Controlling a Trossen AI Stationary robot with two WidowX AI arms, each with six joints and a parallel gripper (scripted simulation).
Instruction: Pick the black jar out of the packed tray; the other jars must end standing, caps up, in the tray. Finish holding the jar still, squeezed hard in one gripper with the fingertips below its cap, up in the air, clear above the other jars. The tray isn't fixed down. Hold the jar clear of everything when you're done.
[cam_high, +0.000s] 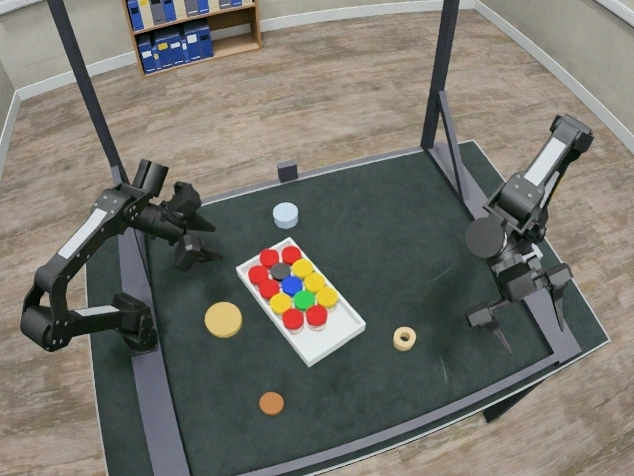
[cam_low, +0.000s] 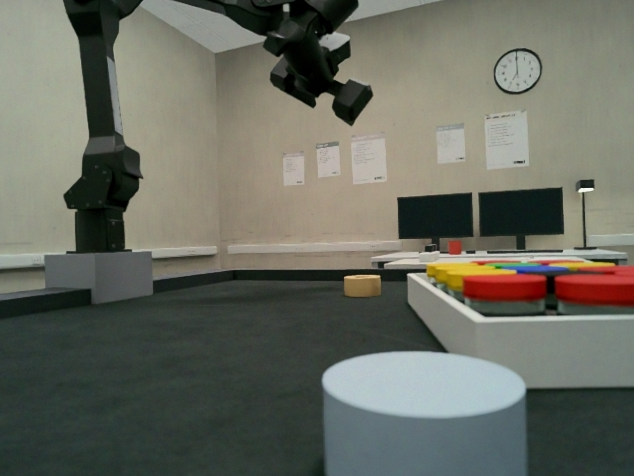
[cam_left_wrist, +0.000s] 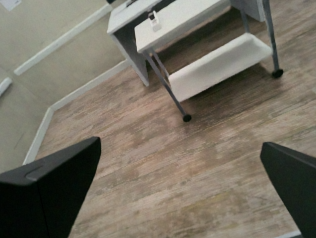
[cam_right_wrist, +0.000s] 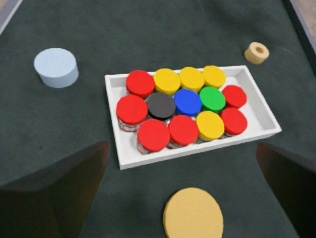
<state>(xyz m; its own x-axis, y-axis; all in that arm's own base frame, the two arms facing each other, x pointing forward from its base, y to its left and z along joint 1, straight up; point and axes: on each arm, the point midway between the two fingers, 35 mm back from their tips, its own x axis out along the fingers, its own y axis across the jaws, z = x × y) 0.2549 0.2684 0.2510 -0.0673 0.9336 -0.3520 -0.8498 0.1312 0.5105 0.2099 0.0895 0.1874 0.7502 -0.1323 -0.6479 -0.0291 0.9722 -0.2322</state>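
My right gripper is now 19 cm to the right of the yellow jar, 18 cm above it and 1 cm short of it. The rest, counted from my right hand: black jar (18 cm below, 14 cm to the left, 1 cm ahead); blue jar (18 cm below, 16 cm to the left, 5 cm ahead); tan disc (20 cm below, 8 cm ahead, 1 cm to the right).
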